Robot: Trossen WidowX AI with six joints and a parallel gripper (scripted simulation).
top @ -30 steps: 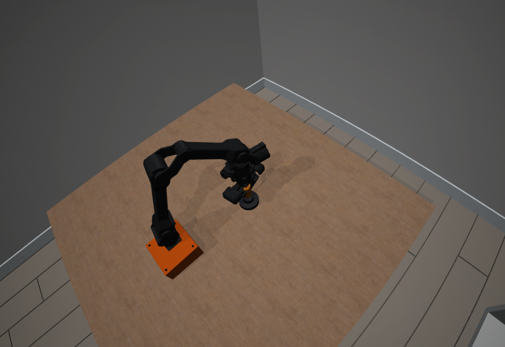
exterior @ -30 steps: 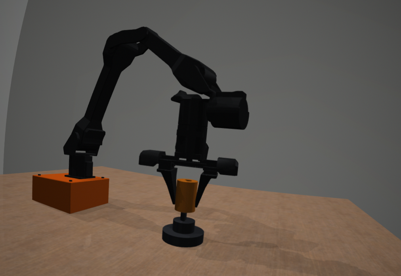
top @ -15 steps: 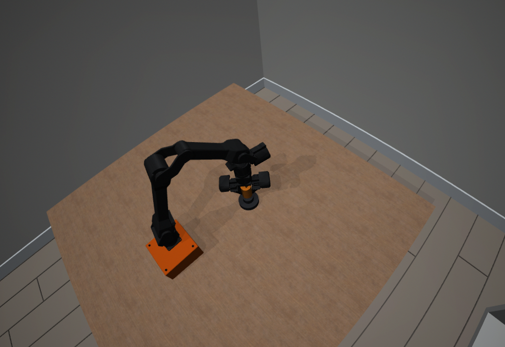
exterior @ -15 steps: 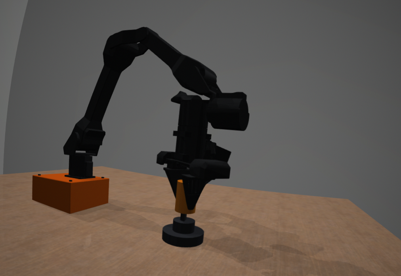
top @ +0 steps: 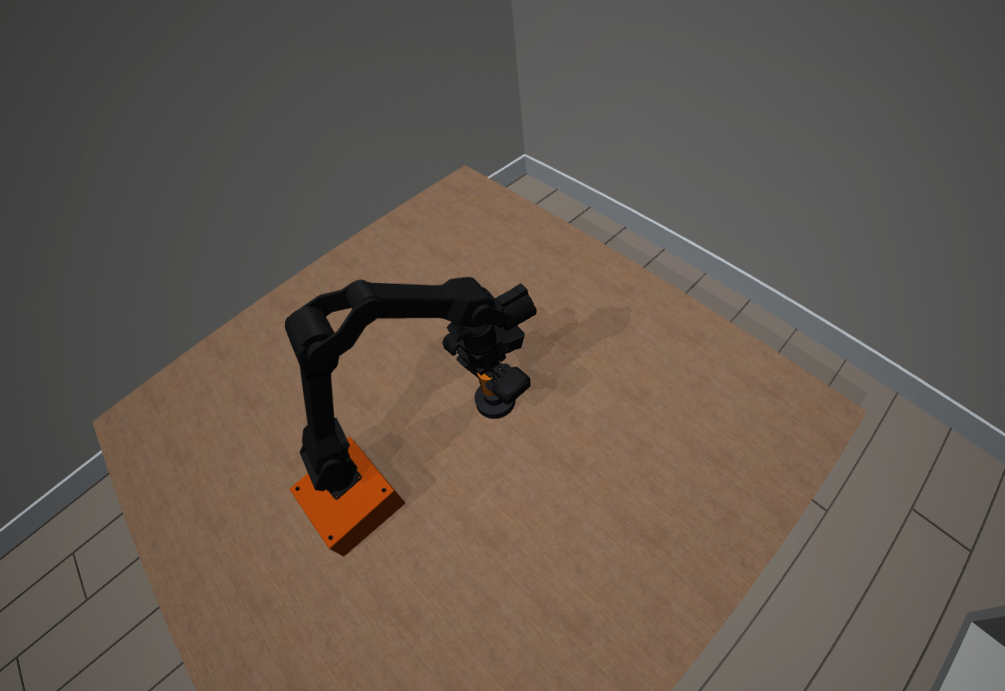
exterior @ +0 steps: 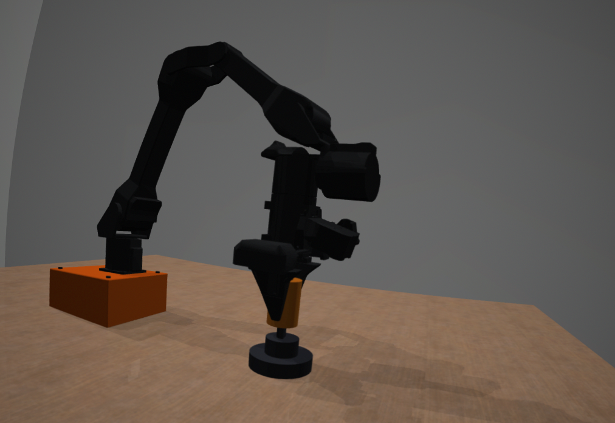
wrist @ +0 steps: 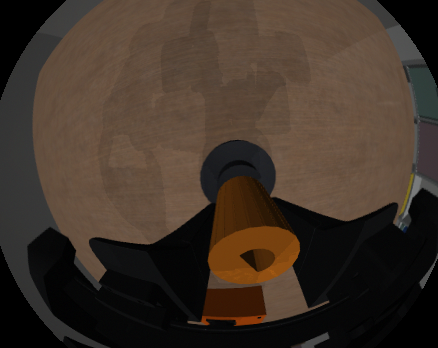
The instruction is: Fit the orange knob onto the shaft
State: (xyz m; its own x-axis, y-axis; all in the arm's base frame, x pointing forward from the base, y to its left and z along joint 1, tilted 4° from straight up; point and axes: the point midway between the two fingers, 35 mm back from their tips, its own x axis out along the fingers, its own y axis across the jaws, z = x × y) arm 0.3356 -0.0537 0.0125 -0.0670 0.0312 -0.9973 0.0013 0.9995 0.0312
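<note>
My gripper tip is 20 mm below the orange knob. The rest, counted from my gripper tip: pedestal 40 mm below.
</note>
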